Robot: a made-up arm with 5 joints.
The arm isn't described. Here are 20 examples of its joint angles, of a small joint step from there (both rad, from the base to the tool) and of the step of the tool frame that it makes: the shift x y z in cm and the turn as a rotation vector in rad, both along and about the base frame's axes.
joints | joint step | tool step
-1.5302 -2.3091 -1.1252 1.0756 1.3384 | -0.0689 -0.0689 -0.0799 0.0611 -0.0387 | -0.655 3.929 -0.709 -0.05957 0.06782 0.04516
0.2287 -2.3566 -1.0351 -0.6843 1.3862 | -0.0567 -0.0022 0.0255 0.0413 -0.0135 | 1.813 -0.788 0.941 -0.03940 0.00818 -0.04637
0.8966 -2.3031 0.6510 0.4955 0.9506 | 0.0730 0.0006 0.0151 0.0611 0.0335 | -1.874 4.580 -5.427 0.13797 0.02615 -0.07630
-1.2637 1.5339 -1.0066 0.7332 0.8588 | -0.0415 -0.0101 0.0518 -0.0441 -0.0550 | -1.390 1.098 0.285 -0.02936 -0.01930 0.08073
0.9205 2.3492 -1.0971 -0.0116 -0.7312 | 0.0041 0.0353 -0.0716 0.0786 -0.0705 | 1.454 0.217 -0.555 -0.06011 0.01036 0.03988
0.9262 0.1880 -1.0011 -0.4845 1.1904 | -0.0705 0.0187 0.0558 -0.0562 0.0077 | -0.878 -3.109 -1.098 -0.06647 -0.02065 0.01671
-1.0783 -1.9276 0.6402 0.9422 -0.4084 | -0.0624 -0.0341 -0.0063 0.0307 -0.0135 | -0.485 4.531 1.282 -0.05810 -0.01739 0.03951
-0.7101 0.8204 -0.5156 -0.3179 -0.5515 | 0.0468 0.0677 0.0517 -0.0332 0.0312 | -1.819 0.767 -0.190 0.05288 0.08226 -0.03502
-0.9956 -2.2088 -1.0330 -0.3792 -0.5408 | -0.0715 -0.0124 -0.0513 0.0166 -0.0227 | -1.582 1.265 0.156 -0.05935 0.05225 0.02419
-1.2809 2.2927 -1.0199 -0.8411 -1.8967 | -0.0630 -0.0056 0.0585 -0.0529 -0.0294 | -0.027 2.267 0.434 -0.06859 -0.01139 0.04756
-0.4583 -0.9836 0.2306 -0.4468 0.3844 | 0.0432 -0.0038 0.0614 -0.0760 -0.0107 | 0.390 -0.147 -2.980 0.03389 0.03642 0.03659
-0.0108 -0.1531 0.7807 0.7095 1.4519 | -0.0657 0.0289 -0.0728 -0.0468 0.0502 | -1.147 -0.580 2.891 -0.00793 0.02022 -0.07079
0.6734 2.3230 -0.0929 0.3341 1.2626 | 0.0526 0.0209 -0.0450 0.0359 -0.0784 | 0.843 1.024 -2.596 -0.00887 -0.00574 -0.03621
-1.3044 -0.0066 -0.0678 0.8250 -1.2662 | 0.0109 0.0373 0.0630 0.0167 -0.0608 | -0.181 0.929 0.708 -0.00060 0.05645 -0.01491
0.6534 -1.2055 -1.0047 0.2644 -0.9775 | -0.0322 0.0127 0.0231 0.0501 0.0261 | 0.046 -2.167 -1.151 -0.09955 0.06578 -0.03238
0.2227 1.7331 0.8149 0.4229 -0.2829 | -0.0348 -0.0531 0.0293 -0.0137 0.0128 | 0.164 -0.603 1.335 -0.01445 -0.04657 0.02637
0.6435 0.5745 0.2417 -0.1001 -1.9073 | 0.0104 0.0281 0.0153 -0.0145 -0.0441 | -0.383 -0.087 0.231 0.05108 0.02322 -0.01043
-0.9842 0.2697 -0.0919 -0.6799 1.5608 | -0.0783 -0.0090 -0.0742 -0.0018 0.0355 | 0.546 3.246 1.992 -0.06034 -0.03785 -0.01726
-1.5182 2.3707 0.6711 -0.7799 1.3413 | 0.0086 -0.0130 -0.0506 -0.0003 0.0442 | -0.506 -0.433 -1.329 -0.00357 0.02002 0.00412
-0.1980 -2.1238 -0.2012 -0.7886 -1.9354 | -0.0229 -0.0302 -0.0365 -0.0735 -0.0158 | -1.426 2.159 0.459 -0.05362 0.01712 0.12185
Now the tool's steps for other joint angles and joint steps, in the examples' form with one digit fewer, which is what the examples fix.
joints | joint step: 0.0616 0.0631 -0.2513 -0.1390 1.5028 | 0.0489 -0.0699 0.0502 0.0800 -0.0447
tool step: 2.82 -1.53 -2.83 -0.0253 -0.0803 0.0489
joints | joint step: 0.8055 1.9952 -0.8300 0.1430 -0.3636 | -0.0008 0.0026 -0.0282 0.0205 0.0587
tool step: 0.25 0.20 0.32 0.0168 0.0413 0.0449
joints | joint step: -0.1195 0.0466 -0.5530 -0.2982 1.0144 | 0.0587 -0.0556 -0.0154 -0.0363 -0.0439
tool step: 2.66 3.58 -4.25 0.1409 -0.0932 0.0038
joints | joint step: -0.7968 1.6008 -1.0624 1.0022 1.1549 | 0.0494 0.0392 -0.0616 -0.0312 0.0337
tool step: 0.65 -0.77 -2.29 0.0018 -0.0252 -0.0697
